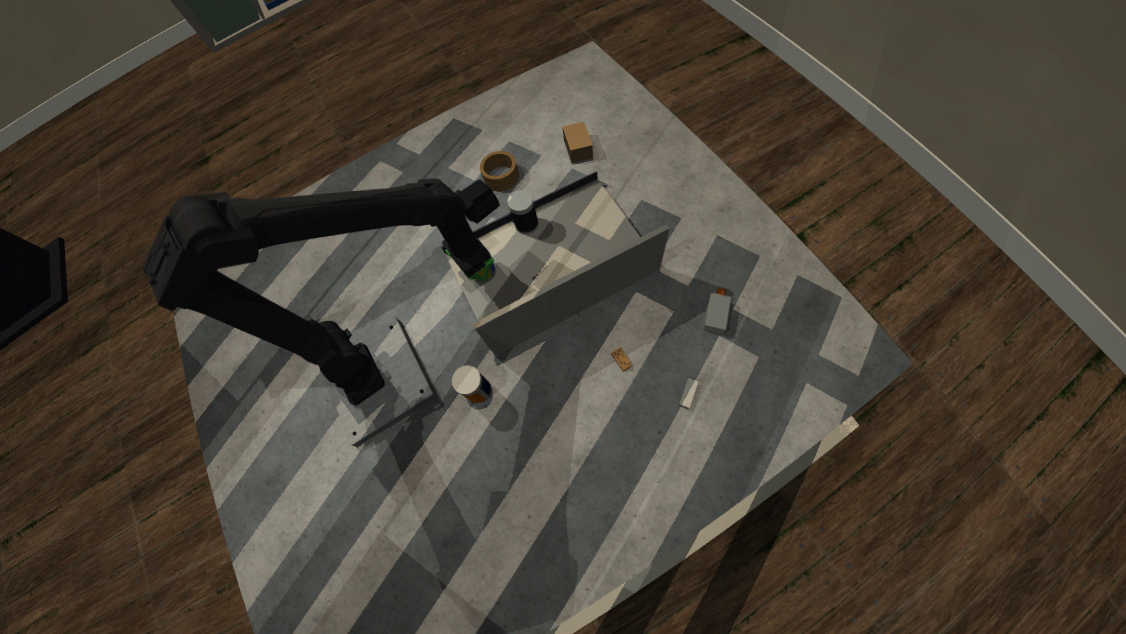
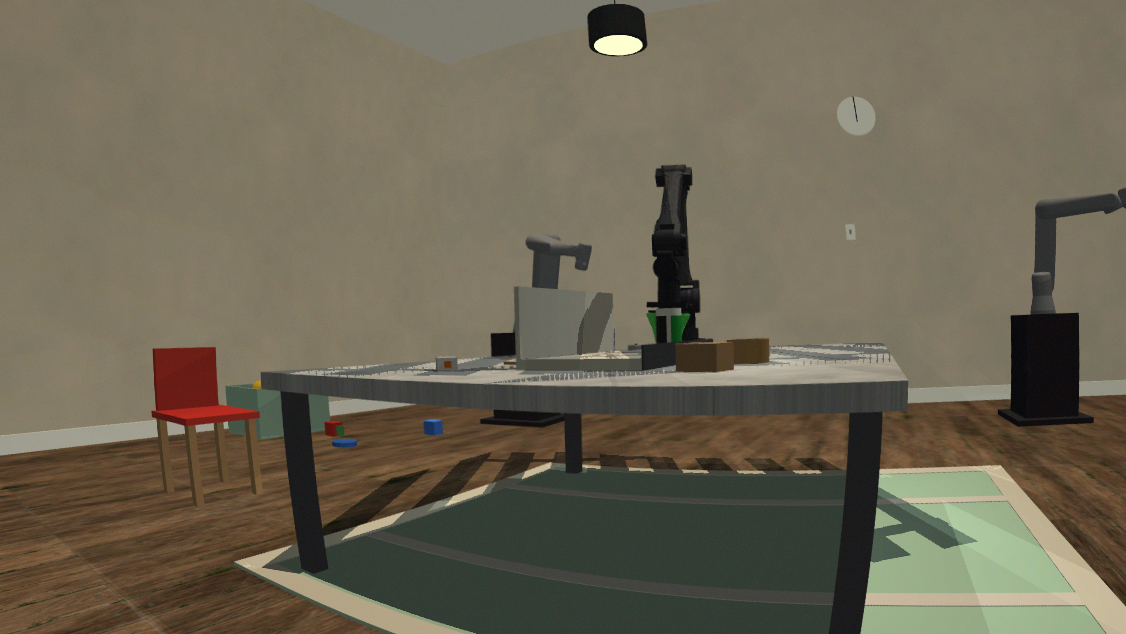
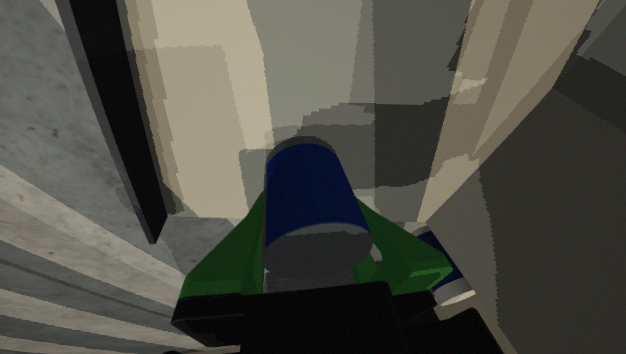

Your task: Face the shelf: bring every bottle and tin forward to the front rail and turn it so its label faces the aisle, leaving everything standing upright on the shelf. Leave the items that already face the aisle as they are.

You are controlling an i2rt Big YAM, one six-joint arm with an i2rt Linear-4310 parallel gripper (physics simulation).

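Places are measured from the arm's base along level axes (x left, y back, z up), in metres.
Pixels of known places: gripper, fingertip midpoint: point(image 1: 478, 271) point(image 3: 305, 196); arm's base, origin of the base link: point(image 1: 360, 374).
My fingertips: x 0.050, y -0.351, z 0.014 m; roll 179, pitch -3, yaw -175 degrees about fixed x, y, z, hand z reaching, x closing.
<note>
For each thing: its top centre in the pictures, then the offset to it from my fingertips.
- blue tin with a grey top, middle of its top: point(image 3: 321, 257) dx +0.002, dy -0.011, dz +0.052 m
- dark bottle with a white lid, middle of its top: point(image 2: 668, 308) point(image 1: 520, 200) dx +0.052, dy -0.164, dz +0.080 m
- wooden block, middle of its top: point(image 2: 704, 343) point(image 1: 577, 135) dx +0.193, dy -0.416, dz +0.007 m
- brown ring, middle of its top: point(image 2: 747, 339) point(image 1: 497, 164) dx +0.241, dy -0.196, dz +0.007 m
- grey box, middle of its top: point(image 2: 446, 357) point(image 1: 719, 306) dx -0.387, dy -0.389, dz -0.015 m
- orange patterned piece, middle of its top: point(image 1: 621, 358) dx -0.352, dy -0.149, dz -0.035 m
- small white block, middle of its top: point(image 1: 689, 392) dx -0.493, dy -0.217, dz -0.031 m
My gripper point(image 1: 475, 269) point(image 2: 668, 326) point(image 3: 305, 196) is shut on a blue tin with a grey top point(image 3: 312, 187), its green fingers on either side. The tin stands near the left end of the low shelf point(image 1: 605, 211) point(image 3: 315, 60), between the dark front rail point(image 1: 567, 190) point(image 3: 117, 100) and the tall back panel point(image 1: 579, 281) point(image 2: 549, 326). Its label front is hard to make out. A dark bottle with a white lid point(image 1: 523, 212) stands upright close behind the rail. A white-lidded cylinder with blue and orange sides point(image 1: 472, 386) point(image 3: 445, 265) stands off the shelf, on the table.
A wooden block point(image 1: 577, 142) point(image 2: 703, 357) and a brown ring point(image 1: 501, 181) lie in front of the rail. Behind the back panel lie a grey box point(image 1: 717, 311) point(image 2: 445, 363), an orange patterned piece point(image 1: 621, 359) and a small white block point(image 1: 689, 393). The arm's base stands left of the shelf.
</note>
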